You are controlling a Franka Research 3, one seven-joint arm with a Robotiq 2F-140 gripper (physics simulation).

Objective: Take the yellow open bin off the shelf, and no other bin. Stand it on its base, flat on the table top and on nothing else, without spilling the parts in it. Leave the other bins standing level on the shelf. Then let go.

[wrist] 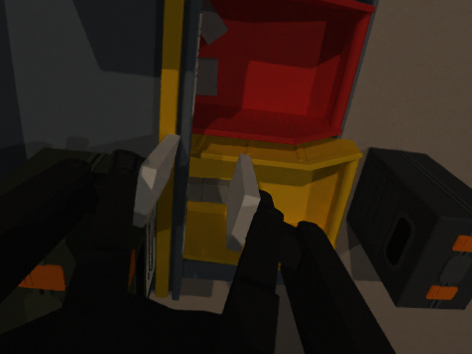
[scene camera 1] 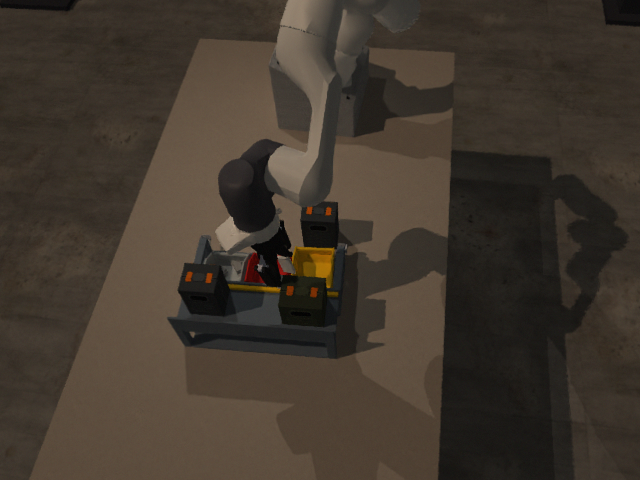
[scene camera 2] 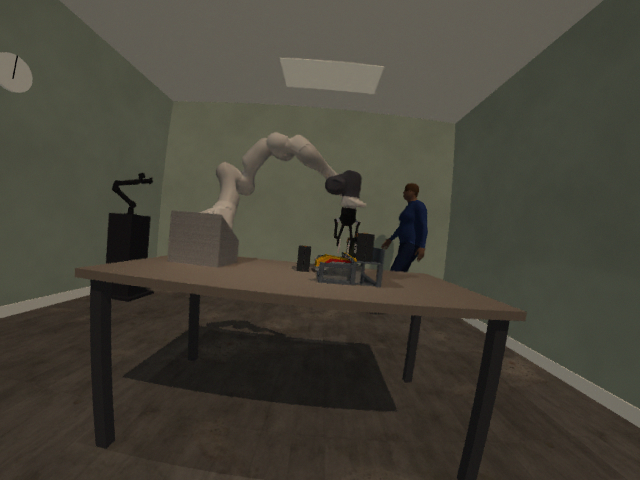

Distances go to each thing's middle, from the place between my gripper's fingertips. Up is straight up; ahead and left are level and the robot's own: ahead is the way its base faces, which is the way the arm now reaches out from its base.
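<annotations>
Grey bin (scene camera 1: 223,259): 17 cm to the right of my hand, 7 cm below it and 2 cm behind it. Yellow open bin (scene camera 1: 308,261): 6 cm below my hand, 6 cm behind it, 5 cm to the left of it. The red bin (wrist: 287,79) is 6 cm to the right of my hand, 3 cm behind it and 7 cm below it; the green case (scene camera 1: 316,305) is 4 cm above my hand, 7 cm ahead of it and 6 cm to the left of it.
</annotations>
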